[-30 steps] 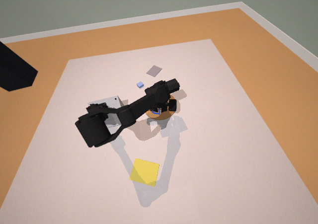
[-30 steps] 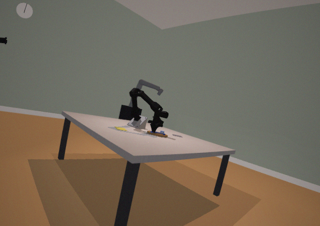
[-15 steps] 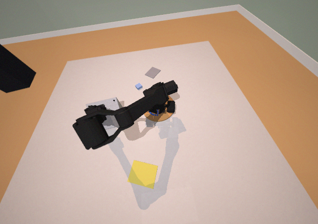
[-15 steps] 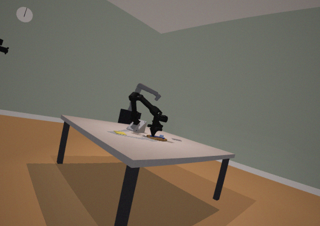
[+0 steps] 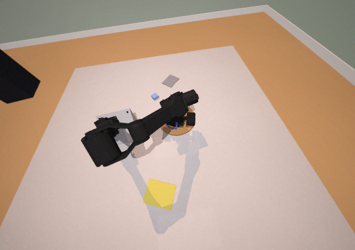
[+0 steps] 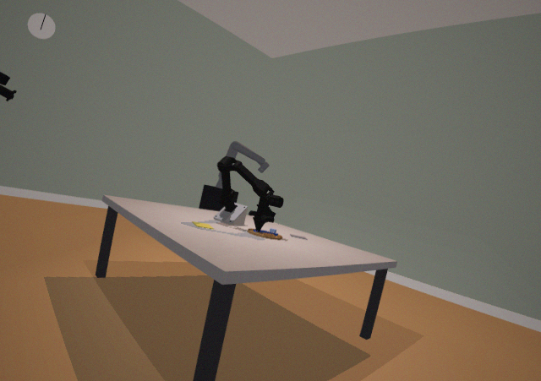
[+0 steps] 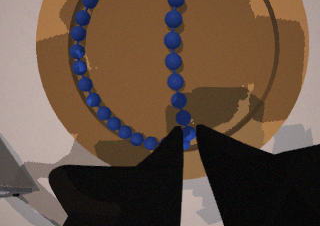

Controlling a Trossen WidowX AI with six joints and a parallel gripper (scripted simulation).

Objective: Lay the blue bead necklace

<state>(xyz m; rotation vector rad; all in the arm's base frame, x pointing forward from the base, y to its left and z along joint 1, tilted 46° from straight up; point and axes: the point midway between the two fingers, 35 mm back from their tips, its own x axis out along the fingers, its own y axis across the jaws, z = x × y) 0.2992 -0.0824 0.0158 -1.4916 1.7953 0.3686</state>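
My gripper tip is 1 cm short of the round bead board, 5 cm to the right of it and 1 cm above it. From my gripper tip the other things lie so: yellow square patch (15 cm behind, 27 cm to the right, 1 cm below); then flat grey tile (5 cm ahead, 36 cm to the left, 1 cm below); then light blue cube (7 cm behind, 25 cm to the left, 1 cm below).
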